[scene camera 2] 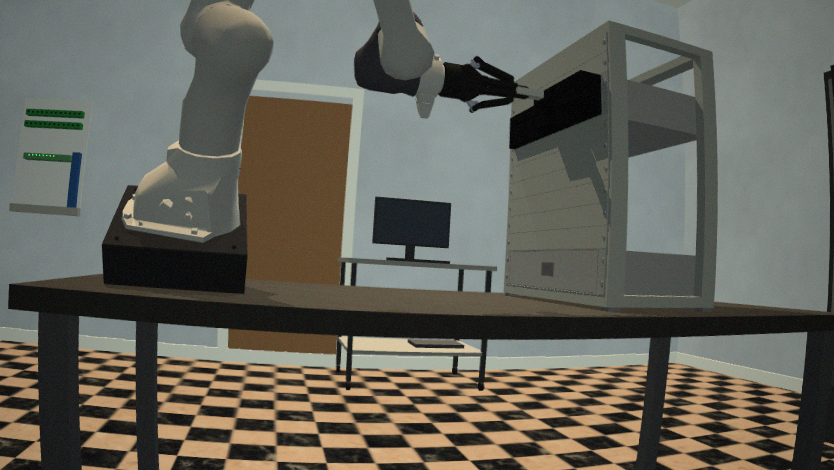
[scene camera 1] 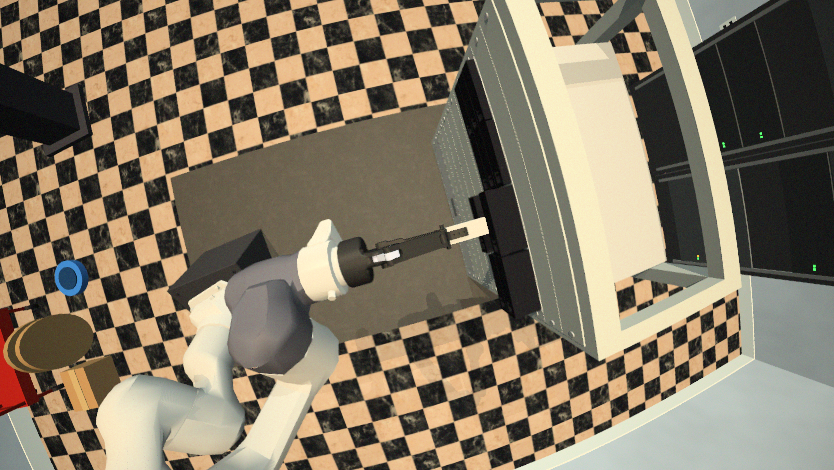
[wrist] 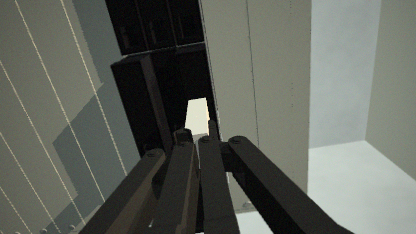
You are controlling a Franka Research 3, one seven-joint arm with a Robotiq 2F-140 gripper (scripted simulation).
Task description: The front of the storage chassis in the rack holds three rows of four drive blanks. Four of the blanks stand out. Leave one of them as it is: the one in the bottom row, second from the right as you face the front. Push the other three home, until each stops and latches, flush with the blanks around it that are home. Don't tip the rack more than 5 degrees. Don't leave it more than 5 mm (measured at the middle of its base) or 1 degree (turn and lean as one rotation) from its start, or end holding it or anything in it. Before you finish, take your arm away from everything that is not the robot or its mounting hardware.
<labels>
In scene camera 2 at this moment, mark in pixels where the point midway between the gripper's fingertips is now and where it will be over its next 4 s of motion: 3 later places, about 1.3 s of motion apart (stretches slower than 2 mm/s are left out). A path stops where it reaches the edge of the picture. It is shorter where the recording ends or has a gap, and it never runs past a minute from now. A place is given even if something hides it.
The gripper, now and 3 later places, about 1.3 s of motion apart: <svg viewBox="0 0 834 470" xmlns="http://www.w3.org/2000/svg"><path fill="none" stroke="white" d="M541 95L548 96L553 97L556 98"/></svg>
</labels>
